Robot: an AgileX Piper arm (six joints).
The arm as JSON. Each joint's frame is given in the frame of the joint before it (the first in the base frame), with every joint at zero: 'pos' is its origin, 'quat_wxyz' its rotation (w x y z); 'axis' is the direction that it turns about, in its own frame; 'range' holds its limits. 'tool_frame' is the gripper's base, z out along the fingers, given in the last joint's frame.
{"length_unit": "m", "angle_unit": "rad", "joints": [
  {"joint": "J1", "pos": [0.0, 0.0, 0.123], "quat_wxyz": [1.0, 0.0, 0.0, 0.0], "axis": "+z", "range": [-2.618, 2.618]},
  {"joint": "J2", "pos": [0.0, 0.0, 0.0], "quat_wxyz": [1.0, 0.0, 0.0, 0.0], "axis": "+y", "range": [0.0, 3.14]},
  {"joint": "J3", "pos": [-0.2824, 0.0, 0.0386], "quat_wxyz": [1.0, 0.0, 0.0, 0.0], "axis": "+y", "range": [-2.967, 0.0]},
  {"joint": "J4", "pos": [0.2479, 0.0, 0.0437], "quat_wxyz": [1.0, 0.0, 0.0, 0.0], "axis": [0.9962, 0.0, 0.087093], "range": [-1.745, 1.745]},
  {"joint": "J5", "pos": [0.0, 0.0, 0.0], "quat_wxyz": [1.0, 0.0, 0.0, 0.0], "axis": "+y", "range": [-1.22, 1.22]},
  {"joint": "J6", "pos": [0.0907, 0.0, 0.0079], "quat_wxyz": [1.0, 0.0, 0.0, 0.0], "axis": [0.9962, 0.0, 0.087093], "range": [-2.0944, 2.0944]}
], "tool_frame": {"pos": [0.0, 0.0, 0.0], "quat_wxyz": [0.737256, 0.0, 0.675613, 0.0]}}
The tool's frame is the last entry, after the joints.
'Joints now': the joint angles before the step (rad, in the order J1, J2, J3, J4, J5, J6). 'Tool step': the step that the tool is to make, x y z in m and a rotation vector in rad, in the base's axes. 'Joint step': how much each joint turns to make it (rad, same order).
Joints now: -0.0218 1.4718 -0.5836 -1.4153 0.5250 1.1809
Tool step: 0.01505 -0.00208 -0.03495 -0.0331 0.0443 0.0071
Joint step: 0.0000 0.1656 -0.0021 -0.2320 0.0172 0.2377
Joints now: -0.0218 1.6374 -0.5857 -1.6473 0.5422 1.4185
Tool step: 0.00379 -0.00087 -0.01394 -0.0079 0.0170 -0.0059
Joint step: 0.0000 0.0621 -0.0012 -0.0694 0.0150 0.0819
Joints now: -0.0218 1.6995 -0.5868 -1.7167 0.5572 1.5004
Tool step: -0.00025 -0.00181 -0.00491 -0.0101 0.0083 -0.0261
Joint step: 0.0000 0.0225 0.0000 0.0000 0.0240 0.0205
